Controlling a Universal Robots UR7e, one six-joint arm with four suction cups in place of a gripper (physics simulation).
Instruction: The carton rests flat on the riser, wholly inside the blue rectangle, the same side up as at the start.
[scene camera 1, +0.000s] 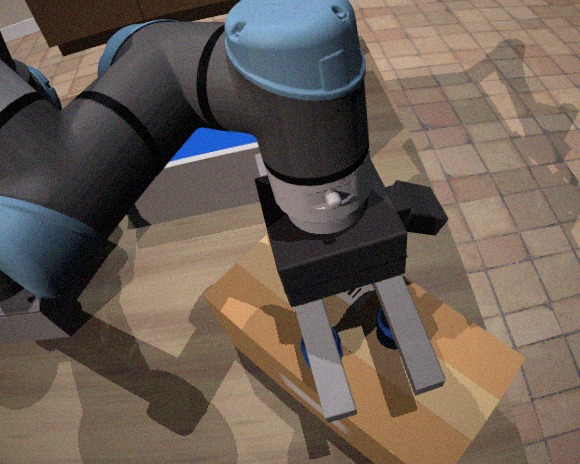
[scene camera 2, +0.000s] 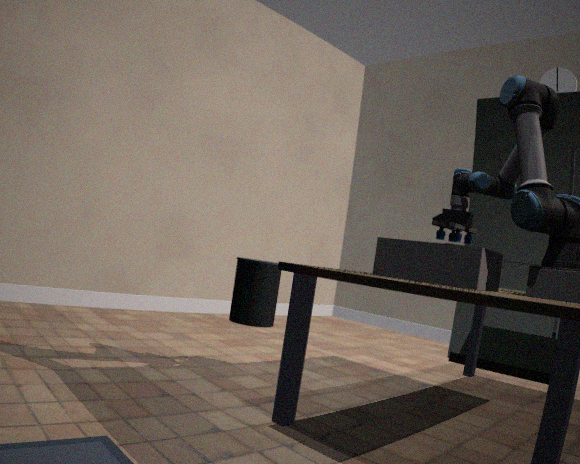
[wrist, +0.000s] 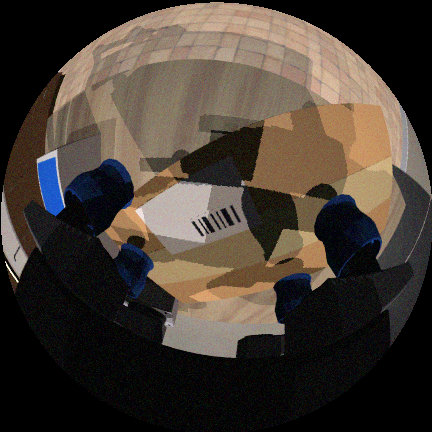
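Pixels of known places: hand at its tool point: (scene camera 2: 454, 241) (wrist: 217, 248); arm's base at its link origin: (scene camera 2: 564, 270) (wrist: 146, 311).
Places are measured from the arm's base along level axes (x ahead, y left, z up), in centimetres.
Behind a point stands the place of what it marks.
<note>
The carton (scene camera 1: 460, 345) @(x 57.4, y -30.5, z 5.4 cm) (wrist: 305, 150) @(x 54.2, y -25.3, z 5.4 cm) lies flat and turned on the wooden table, with a white barcode label (wrist: 172, 212) @(x 48.6, y -17.6, z 5.5 cm) on its top. The grey riser (scene camera 1: 215, 187) @(x 35.1, y 6.6, z -3.9 cm) (scene camera 2: 425, 257) @(x 38.3, y 26.4, z -2.0 cm) (wrist: 82, 145) @(x 53.9, y 5.5, z -4.0 cm) stands apart from it, with the blue rectangle (scene camera 1: 220, 142) @(x 37.8, y 9.2, z 2.6 cm) (wrist: 50, 185) @(x 48.7, y 12.6, z 2.6 cm) on its top, partly hidden by the arm in scene camera 1. My gripper (scene camera 1: 352, 337) (scene camera 2: 454, 235) (wrist: 225, 230) @(x 47.6, y -21.0, z 7.2 cm) is over the carton with its four blue cups facing down. In the wrist view the cups are very close to the carton's top; a small gap seems to show at one, so it holds nothing. The carton is hidden in scene camera 2.
The wooden table (scene camera 1: 170, 270) @(x 25.2, y -2.8, z -9.4 cm) (scene camera 2: 350, 278) @(x 46.4, y 53.4, z -10.7 cm) carries the riser and the carton. A dark bin (scene camera 2: 255, 292) stands on the tiled floor beyond the table. A dark brown cabinet (scene camera 1: 115, 20) shows at the top left of scene camera 1.
</note>
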